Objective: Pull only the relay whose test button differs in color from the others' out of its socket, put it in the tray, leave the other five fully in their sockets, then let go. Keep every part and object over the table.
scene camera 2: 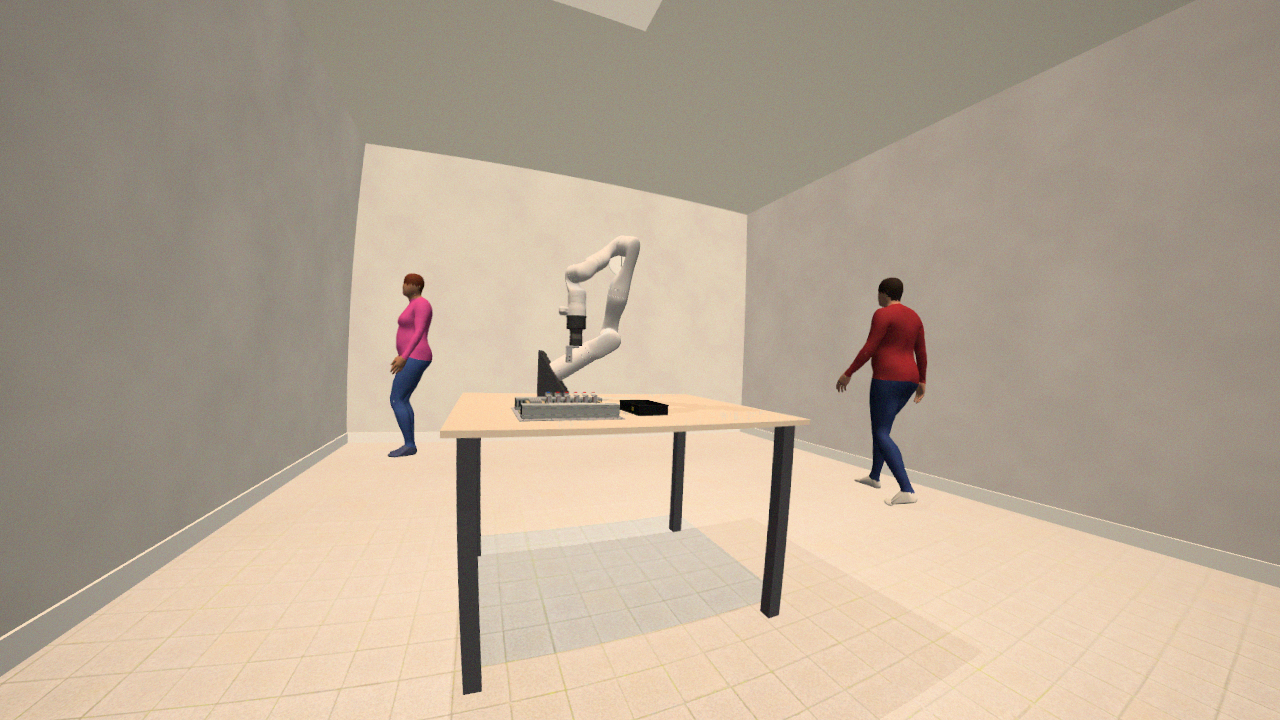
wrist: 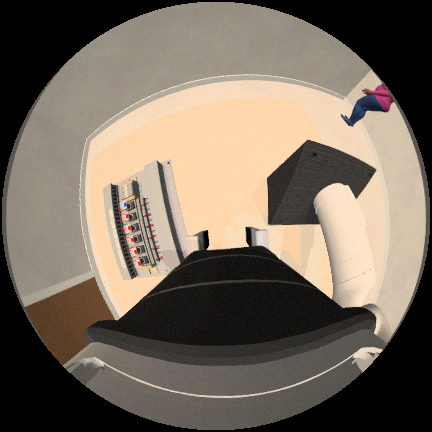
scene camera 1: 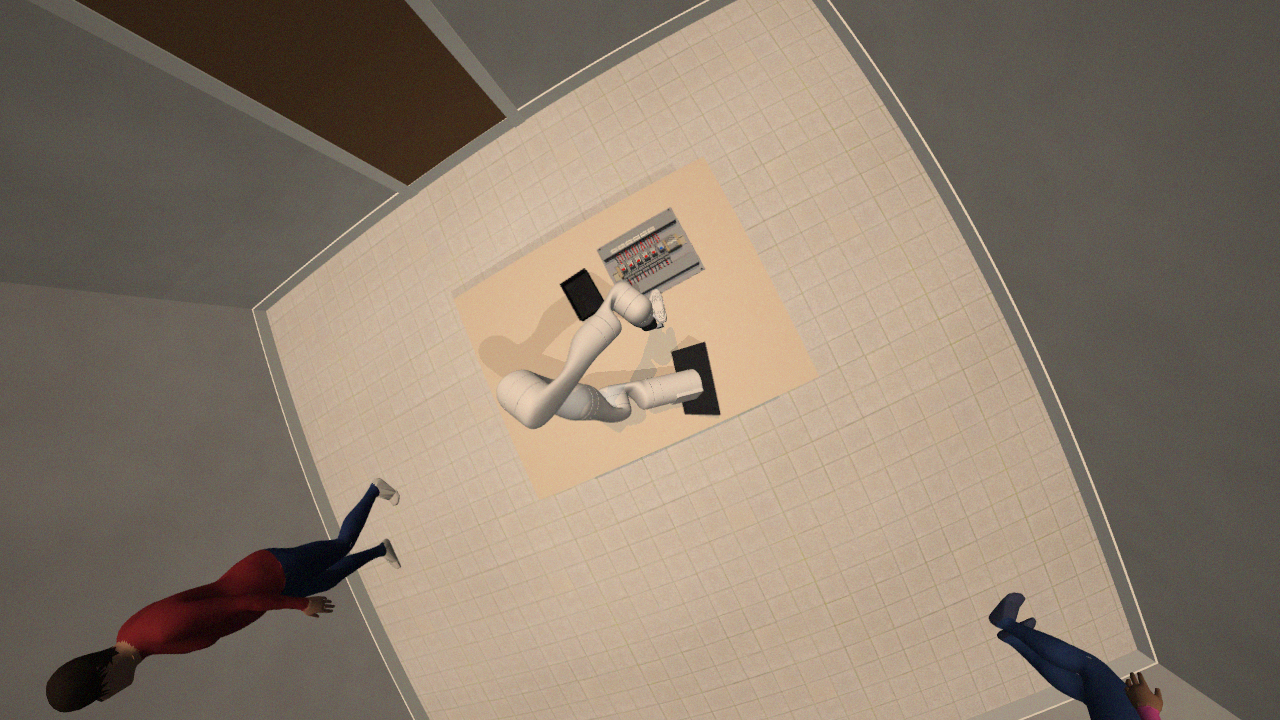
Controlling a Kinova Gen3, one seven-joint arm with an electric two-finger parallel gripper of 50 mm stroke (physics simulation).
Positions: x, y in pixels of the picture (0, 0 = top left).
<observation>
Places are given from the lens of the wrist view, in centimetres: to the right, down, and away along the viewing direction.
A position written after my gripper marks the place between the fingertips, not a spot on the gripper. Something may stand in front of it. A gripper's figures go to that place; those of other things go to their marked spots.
my gripper [wrist: 226, 236]: 2, 3, 19
grey panel [wrist: 167, 169]: -13, -13, 36
</observation>
